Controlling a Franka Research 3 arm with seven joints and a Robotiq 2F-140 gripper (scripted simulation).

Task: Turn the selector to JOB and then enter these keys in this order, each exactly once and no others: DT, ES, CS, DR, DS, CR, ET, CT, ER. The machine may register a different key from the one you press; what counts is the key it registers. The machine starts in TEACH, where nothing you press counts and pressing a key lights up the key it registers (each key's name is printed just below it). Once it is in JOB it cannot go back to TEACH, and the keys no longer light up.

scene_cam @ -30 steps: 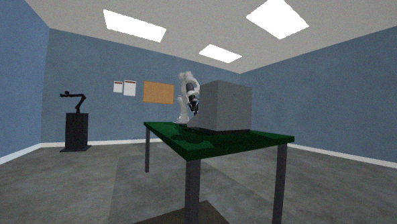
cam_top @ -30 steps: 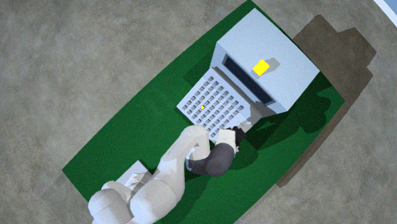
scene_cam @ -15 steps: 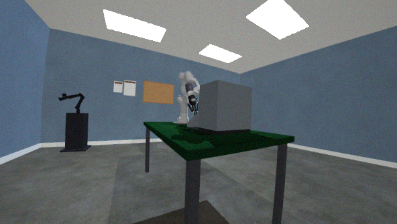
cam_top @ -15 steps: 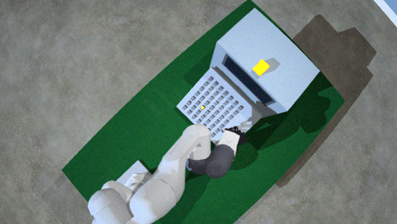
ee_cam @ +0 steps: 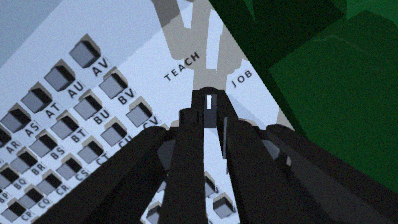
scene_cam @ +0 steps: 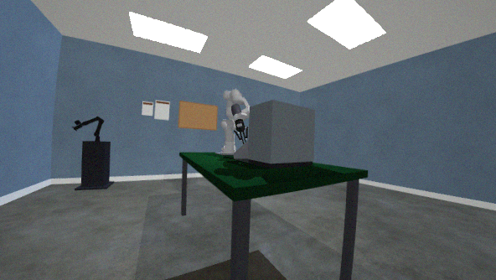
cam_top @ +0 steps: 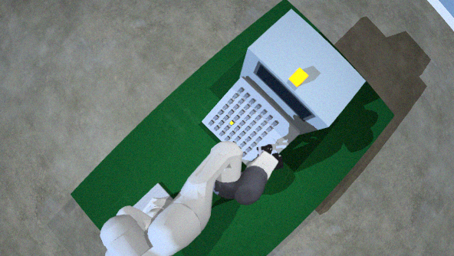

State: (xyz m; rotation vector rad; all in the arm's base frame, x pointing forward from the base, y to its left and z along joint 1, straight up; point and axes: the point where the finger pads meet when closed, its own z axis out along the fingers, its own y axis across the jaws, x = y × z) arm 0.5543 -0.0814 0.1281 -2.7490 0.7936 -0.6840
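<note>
Right now the round selector knob is 20 mm ahead of my hand and 20 mm below it. The rest, counted from my hand: key 30 mm behind, 190 mm to the left, 50 mm below; sloping keyboard 30 mm ahead, 110 mm to the left, 70 mm below.
</note>
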